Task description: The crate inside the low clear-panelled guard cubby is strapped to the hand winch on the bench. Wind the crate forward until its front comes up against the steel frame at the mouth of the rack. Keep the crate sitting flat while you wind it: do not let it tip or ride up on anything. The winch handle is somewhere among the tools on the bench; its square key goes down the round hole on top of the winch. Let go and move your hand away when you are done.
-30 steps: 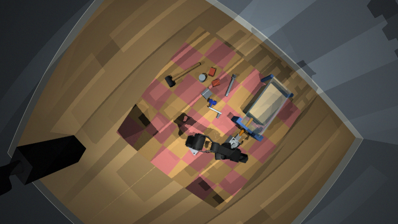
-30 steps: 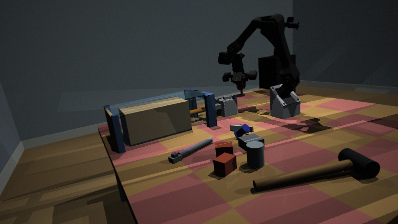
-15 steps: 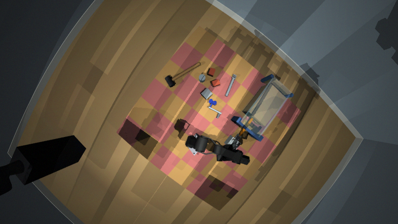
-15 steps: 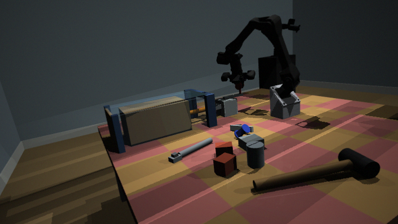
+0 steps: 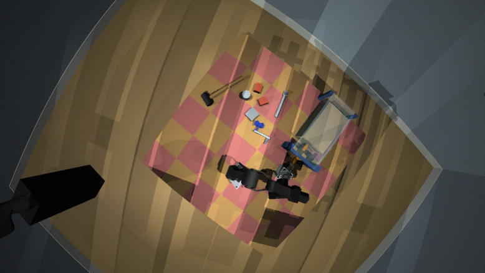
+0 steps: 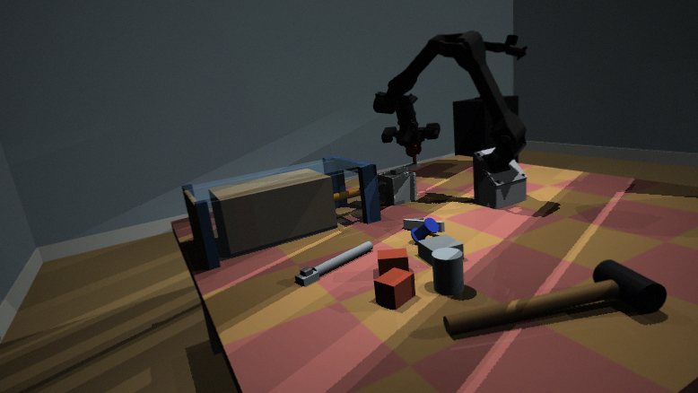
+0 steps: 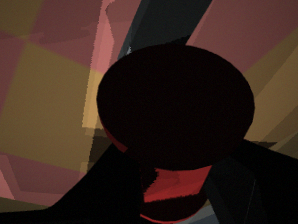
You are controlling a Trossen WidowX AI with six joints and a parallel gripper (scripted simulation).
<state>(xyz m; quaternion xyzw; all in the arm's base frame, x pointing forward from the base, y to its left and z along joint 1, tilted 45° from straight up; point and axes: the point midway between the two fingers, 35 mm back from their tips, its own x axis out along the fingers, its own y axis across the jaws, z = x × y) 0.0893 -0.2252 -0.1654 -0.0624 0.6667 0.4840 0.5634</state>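
The grey crank arm is 5 cm ahead of my gripper tip, 3 cm below it and 2 cm to the left of it. Round my gripper tip: grey winch (10 cm below, 9 cm ahead, 3 cm to the left); then blue-knobbed winch handle (35 cm to the left, 23 cm ahead, 11 cm below); then red knob (1 cm to the left, 1 cm ahead).
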